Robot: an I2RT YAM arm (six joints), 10 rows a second.
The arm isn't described. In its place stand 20 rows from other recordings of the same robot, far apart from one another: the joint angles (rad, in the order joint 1, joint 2, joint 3, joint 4, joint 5, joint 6), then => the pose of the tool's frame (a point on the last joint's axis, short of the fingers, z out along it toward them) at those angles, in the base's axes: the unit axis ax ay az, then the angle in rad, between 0 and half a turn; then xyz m.
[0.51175, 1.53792, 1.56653, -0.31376, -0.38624, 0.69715] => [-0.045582 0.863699 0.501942 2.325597 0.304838 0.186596 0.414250]
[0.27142, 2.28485, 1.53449, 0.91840, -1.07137, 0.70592] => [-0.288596 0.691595 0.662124 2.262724 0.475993 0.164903 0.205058]
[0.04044, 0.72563, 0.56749, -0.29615, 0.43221, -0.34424] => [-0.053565 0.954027 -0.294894 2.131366 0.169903 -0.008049 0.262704]
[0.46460, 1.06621, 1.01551, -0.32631, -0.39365, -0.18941] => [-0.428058 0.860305 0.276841 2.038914 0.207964 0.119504 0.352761]
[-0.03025, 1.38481, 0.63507, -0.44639, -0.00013, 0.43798] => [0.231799 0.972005 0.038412 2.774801 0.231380 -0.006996 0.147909]
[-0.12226, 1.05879, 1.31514, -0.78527, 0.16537, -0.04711] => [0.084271 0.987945 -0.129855 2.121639 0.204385 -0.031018 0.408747]
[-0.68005, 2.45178, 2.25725, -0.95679, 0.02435, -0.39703] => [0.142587 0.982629 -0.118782 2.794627 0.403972 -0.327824 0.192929]
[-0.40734, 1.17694, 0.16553, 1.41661, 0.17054, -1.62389] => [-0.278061 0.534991 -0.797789 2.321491 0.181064 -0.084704 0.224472]
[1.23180, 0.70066, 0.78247, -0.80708, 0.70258, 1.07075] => [0.080164 0.964942 0.249922 2.222565 0.065981 0.117948 0.296420]
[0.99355, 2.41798, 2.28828, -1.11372, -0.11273, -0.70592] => [-0.754843 0.651099 0.079260 2.834277 0.271532 0.424286 0.212538]
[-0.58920, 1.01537, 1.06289, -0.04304, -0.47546, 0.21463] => [0.162235 0.985508 0.049538 1.569263 0.198872 -0.113324 0.409859]
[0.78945, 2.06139, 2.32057, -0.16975, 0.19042, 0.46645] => [-0.050036 0.870256 0.490053 1.772806 0.338832 0.332022 0.476880]
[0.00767, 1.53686, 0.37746, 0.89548, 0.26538, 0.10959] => [0.151621 0.984551 -0.087585 1.835280 0.268674 -0.007276 0.148519]
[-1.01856, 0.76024, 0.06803, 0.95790, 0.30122, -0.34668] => [0.372333 0.632618 -0.679090 1.971960 0.074837 -0.141585 0.213601]
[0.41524, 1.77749, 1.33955, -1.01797, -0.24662, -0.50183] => [-0.445746 0.887019 0.120447 3.017038 0.302058 0.142668 0.214514]
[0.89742, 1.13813, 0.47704, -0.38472, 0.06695, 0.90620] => [0.013152 0.982336 0.186661 2.767011 0.123108 0.150498 0.155339]
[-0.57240, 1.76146, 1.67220, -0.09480, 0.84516, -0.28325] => [0.393181 0.715981 -0.576871 2.319634 0.334743 -0.247376 0.392771]
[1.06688, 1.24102, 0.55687, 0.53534, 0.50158, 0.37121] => [-0.122375 0.931155 0.343474 1.855779 0.143596 0.224973 0.239331]
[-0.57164, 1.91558, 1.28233, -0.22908, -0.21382, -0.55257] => [-0.029961 0.993955 -0.105625 2.436765 0.351441 -0.217095 0.182738]
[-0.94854, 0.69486, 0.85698, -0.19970, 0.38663, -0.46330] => [0.331091 0.723893 -0.605276 2.256344 0.080141 -0.134753 0.377274]
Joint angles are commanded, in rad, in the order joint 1, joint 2, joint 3, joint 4, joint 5, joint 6. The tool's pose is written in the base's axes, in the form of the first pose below.
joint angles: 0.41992 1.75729 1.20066 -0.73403 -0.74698 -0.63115
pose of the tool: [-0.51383 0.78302 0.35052 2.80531 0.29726 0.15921 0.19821]
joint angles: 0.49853 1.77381 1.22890 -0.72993 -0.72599 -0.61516
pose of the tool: [-0.53990 0.76691 0.34693 2.82413 0.29012 0.18485 0.20015]
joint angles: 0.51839 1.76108 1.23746 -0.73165 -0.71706 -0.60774
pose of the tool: [-0.54752 0.76272 0.34420 2.81525 0.28669 0.19047 0.20634]
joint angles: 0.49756 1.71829 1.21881 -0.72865 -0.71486 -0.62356
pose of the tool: [-0.55039 0.76271 0.33962 2.77737 0.28456 0.18111 0.21494]
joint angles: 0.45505 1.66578 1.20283 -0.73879 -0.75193 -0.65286
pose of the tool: [-0.55004 0.75836 0.34978 2.72770 0.28314 0.16561 0.22731]
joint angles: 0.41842 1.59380 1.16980 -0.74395 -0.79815 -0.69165
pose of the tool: [-0.55735 0.74713 0.36215 2.66824 0.27547 0.15040 0.24039]
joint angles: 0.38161 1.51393 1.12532 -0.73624 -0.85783 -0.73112
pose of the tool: [-0.56731 0.73145 0.37835 2.59781 0.26507 0.13538 0.25200]
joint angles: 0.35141 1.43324 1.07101 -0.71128 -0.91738 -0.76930
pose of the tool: [-0.58189 0.71214 0.39275 2.52199 0.25296 0.12285 0.26024]
